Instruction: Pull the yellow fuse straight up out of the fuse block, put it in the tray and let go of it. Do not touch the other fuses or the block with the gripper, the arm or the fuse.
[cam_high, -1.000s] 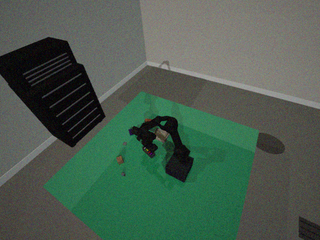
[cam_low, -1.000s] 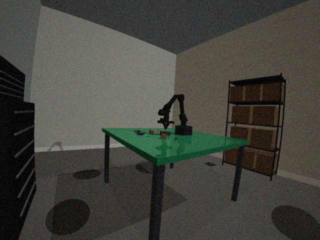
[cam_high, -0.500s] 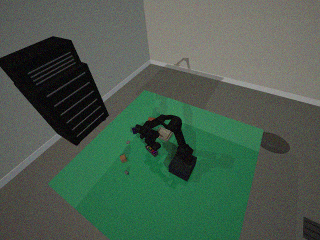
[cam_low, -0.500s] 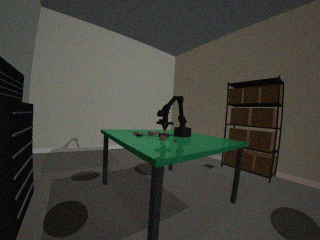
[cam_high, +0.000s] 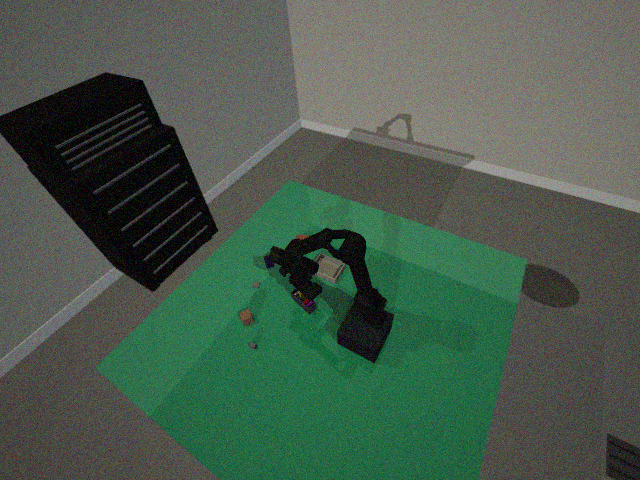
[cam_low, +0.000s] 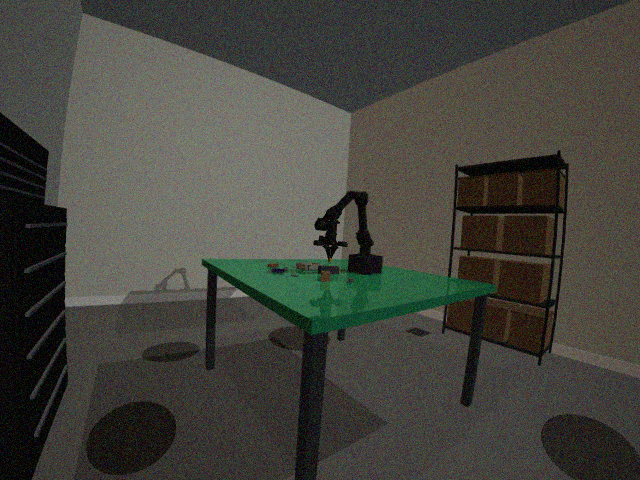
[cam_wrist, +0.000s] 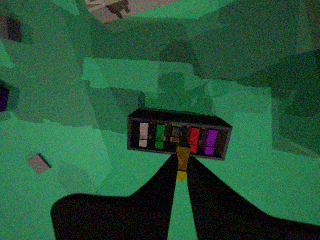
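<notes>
My gripper tip is now 19 cm to the left of the beige tray, 8 cm above it and 2 cm short of it. Round my gripper tip: yellow fuse (1 cm below); then green fuse (6 cm below, 2 cm ahead); then red fuse (6 cm below, 2 cm behind).
</notes>
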